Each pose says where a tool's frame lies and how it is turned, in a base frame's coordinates. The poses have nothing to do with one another.
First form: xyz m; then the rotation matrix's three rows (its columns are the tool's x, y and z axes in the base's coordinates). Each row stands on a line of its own.
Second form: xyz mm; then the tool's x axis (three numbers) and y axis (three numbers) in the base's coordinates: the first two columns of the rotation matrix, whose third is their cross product. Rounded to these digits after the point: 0 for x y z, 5 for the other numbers.
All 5 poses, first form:
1:
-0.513 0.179 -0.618
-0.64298 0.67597 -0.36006
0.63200 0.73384 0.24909
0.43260 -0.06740 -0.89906
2:
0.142 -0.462 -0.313
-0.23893 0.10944 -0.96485
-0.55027 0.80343 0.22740
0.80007 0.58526 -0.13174
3:
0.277 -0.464 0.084
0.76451 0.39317 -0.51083
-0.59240 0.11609 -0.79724
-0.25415 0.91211 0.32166
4:
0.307 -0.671 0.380
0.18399 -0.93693 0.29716
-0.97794 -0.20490 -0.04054
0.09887 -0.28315 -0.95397
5:
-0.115 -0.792 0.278
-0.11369 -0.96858 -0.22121
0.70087 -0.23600 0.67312
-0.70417 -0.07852 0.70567
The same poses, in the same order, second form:
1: -513 179 -618 -0.64298 0.63200 0.43260 0.67597 0.73384 -0.06740
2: 142 -462 -313 -0.23893 -0.55027 0.80007 0.10944 0.80343 0.58526
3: 277 -464 84 0.76451 -0.59240 -0.25415 0.39317 0.11609 0.91211
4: 307 -671 380 0.18399 -0.97794 0.09887 -0.93693 -0.20490 -0.28315
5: -115 -792 278 -0.11369 0.70087 -0.70417 -0.96858 -0.23600 -0.07852
